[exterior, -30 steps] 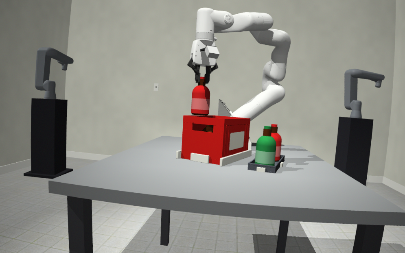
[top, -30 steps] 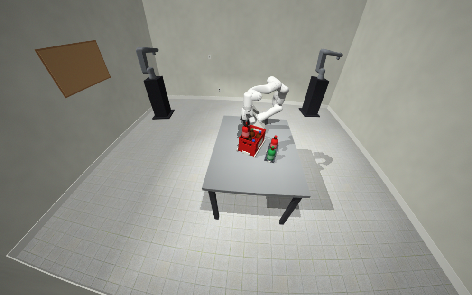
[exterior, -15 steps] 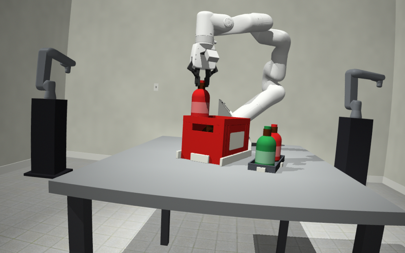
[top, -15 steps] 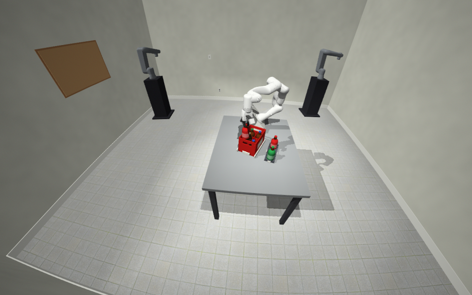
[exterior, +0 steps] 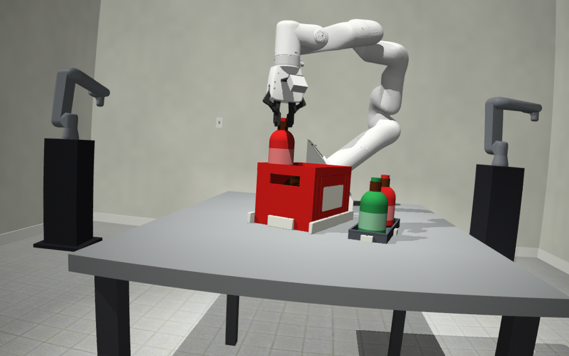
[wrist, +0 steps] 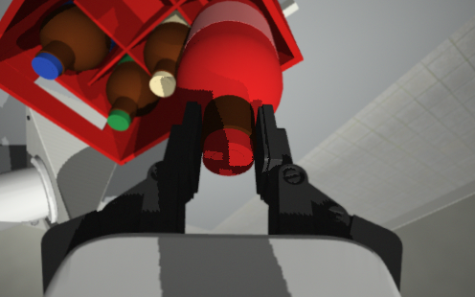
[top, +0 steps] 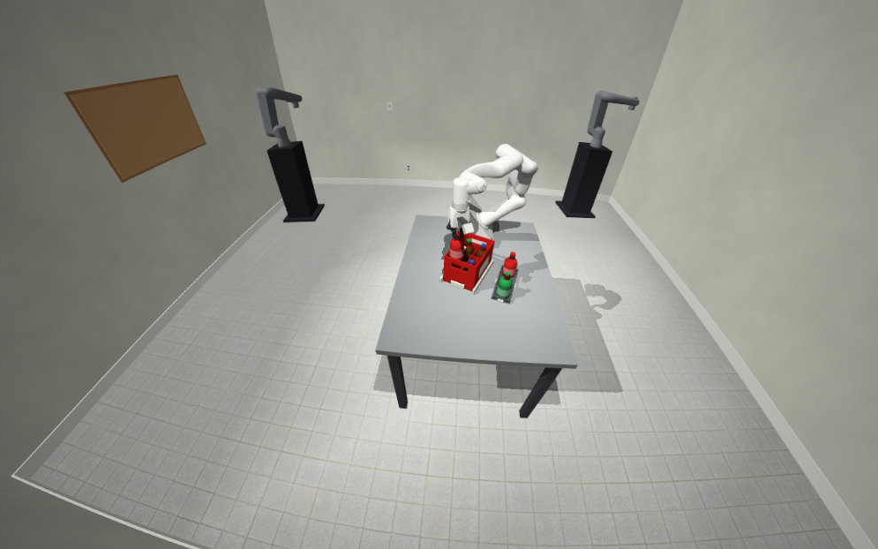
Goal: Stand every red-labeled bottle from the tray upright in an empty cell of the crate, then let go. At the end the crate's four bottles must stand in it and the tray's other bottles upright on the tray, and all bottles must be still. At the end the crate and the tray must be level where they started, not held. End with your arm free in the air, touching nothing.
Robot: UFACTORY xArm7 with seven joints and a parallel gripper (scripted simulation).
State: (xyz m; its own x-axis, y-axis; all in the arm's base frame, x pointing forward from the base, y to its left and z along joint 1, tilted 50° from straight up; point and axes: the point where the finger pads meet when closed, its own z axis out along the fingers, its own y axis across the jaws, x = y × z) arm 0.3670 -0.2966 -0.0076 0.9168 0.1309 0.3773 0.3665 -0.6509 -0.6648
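The brown bottle lies 8 cm behind my hand, 5 cm to the left of it and 22 cm below it. The rest, counted from my hand: red-labeled bottle: 3 cm behind, 32 cm to the left, 22 cm below; red crate: 6 cm behind, 8 cm to the left, 22 cm below; green bottle: 14 cm ahead, 25 cm to the left, 22 cm below.
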